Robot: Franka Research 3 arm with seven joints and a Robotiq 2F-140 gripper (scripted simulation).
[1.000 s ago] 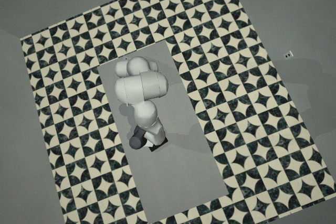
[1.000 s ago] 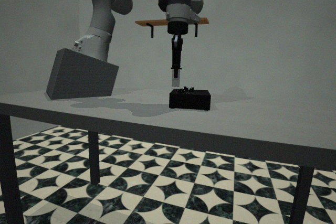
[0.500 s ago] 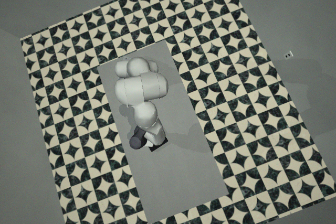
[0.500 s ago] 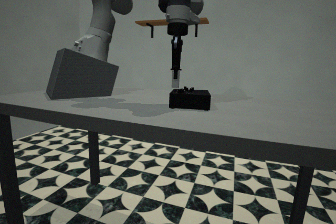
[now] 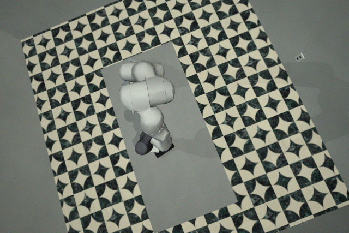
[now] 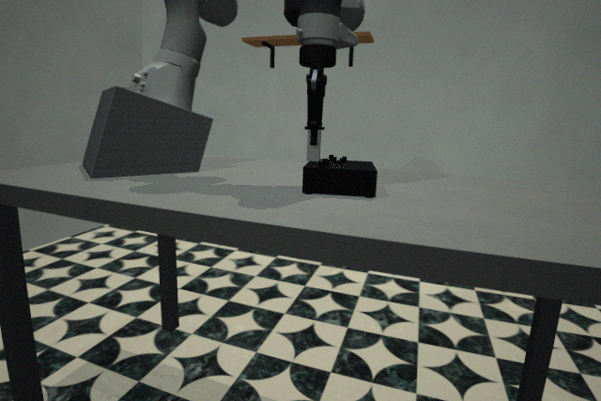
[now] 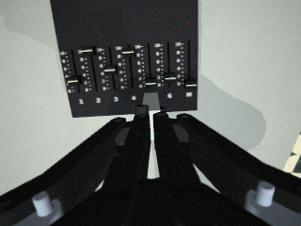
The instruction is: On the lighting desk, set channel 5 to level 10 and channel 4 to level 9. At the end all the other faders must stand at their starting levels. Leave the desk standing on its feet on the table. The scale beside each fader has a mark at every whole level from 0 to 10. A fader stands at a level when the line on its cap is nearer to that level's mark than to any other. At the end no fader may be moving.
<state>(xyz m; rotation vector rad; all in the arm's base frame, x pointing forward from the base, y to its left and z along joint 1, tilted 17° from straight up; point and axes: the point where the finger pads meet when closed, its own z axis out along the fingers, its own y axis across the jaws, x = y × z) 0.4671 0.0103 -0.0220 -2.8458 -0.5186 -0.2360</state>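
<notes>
The channel 5 fader cap is 30 mm below my hand, 20 mm ahead of it and 10 mm to the left of it. Round my hand: M fader cap 40 mm to the right, 40 mm ahead, 30 mm below; then channel 4 fader cap 50 mm ahead, 40 mm to the left, 30 mm below; then channel 6 fader cap 40 mm ahead, 30 mm below, 10 mm to the right.
</notes>
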